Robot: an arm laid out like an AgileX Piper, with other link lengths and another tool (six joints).
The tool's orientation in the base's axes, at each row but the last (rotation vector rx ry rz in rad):
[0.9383, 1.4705, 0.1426]
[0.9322, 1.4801, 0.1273]
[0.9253, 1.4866, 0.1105]
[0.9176, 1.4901, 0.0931]
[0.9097, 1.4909, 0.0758]
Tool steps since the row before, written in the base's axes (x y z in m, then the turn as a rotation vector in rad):
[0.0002, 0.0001, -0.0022, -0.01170, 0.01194, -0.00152]
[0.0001, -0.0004, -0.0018, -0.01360, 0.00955, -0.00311]
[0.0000, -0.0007, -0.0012, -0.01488, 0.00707, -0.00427]
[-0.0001, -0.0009, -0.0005, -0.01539, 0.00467, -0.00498]
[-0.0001, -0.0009, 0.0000, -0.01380, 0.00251, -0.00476]
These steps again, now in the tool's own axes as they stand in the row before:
[0.0018, -0.0012, 0.0005, 0.00660, 0.00161, -0.01535]
[0.0012, -0.0013, 0.0006, 0.00612, -0.00179, -0.01566]
[0.0005, -0.0012, 0.0005, 0.00539, -0.00471, -0.01544]
[-0.0001, -0.0009, 0.0004, 0.00450, -0.00697, -0.01465]
[-0.0005, -0.0007, 0.0003, 0.00333, -0.00756, -0.01230]

